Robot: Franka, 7 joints.
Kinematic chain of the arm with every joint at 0, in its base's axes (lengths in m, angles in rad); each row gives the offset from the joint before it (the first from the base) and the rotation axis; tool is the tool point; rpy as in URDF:
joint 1: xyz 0 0 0.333 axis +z
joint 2: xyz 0 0 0 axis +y
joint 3: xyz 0 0 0.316 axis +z
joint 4: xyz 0.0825 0 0 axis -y
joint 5: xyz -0.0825 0 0.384 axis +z
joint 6: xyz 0 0 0 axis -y
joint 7: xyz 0.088 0 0 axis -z
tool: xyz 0 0 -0.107 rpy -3.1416 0 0
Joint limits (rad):
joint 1: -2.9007..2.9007
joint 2: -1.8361..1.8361
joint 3: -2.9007..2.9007
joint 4: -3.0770..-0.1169
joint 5: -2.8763..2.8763
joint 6: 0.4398..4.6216
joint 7: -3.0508..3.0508
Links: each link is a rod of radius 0.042 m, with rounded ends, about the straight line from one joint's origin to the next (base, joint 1, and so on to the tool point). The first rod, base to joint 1, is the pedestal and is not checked.
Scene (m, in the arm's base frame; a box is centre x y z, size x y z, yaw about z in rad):
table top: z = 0
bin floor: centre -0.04 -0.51 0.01 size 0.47 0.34 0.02 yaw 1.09
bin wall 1: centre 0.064 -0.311 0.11 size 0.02 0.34 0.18 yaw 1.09
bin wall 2: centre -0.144 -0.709 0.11 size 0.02 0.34 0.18 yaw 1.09
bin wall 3: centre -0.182 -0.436 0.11 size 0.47 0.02 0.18 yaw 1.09
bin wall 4: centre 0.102 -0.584 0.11 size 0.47 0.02 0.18 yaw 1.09
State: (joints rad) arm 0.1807 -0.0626 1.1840 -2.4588 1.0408 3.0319 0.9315
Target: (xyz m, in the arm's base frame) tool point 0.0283 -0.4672 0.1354
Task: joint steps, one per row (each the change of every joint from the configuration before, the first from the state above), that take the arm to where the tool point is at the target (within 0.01 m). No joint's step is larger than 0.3 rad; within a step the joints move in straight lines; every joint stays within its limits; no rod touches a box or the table.
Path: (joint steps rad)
1: 0.2875 0.0327 0.2857 -0.0083 -0.0064 -0.0748 0.0000
2: 0.2874 0.0328 0.2857 -0.0083 -0.0064 -0.0748 0.0000
3: 0.2875 0.0327 0.2858 -0.0082 -0.0063 -0.0748 0.0000
4: 0.2875 0.0327 0.2857 -0.0083 -0.0064 -0.0748 0.0000
5: 0.2875 0.0327 0.2857 -0.0083 -0.0064 -0.0748 0.0000
6: 0.2874 0.0328 0.2857 -0.0083 -0.0064 -0.0747 0.0000
7: 0.0116 -0.2756 0.0012 0.0614 -0.0045 0.0064 0.0000
8: 0.0116 -0.2755 0.0012 0.0613 -0.0045 0.0064 0.0000

